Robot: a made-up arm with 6 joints. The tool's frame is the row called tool.
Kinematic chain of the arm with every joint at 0, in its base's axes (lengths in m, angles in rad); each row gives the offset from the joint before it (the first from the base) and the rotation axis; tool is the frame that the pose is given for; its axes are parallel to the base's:
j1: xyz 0 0 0.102 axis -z
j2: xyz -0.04 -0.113 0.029 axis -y
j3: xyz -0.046 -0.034 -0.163 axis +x
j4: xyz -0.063 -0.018 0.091 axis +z
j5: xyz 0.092 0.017 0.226 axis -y
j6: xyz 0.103 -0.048 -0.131 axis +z
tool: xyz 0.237 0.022 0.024
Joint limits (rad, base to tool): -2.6..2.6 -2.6..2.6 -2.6..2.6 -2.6..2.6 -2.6..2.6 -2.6..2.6
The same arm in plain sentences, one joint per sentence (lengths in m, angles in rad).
The arm has six revolute joints in a row. What follows holds with every joint at zero, and every direction is one of the base frame's. Joint 1 is mounted 0.1020 m along +z from the base frame's origin and rotates about -z, from -2.6000 to 2.6000 rad. Joint 2 is mounted 0.0400 m along -x and 0.1130 m along -y and 0.0290 m along +z from joint 1 and rotates about -y, from -2.6000 to 2.6000 rad. Joint 3 is mounted 0.0460 m along -x and 0.0340 m along -y and 0.1630 m along -z from joint 2 and rotates about +x, from -2.6000 to 2.6000 rad. Joint 4 is mounted 0.0630 m along -x and 0.0180 m along -y and 0.0910 m along +z from joint 3 and rotates about +z, from -2.6000 to 2.6000 rad. Joint 5 is mounted 0.0920 m along +x and 0.0170 m along +y and 0.2260 m along +z from joint 4 and rotates about -y, from -2.6000 to 2.6000 rad. Joint 6 is mounted 0.1030 m along +x and 0.0480 m along -y and 0.1310 m along -z from joint 5 and rotates about +z, from -2.6000 to 2.6000 rad. The tool frame, which is the frame that the pose is given for, is mounted 0.2370 m along +x and 0.0220 m along +y and 0.0240 m along +z from joint 6; its axes are parallel to the base frame's.
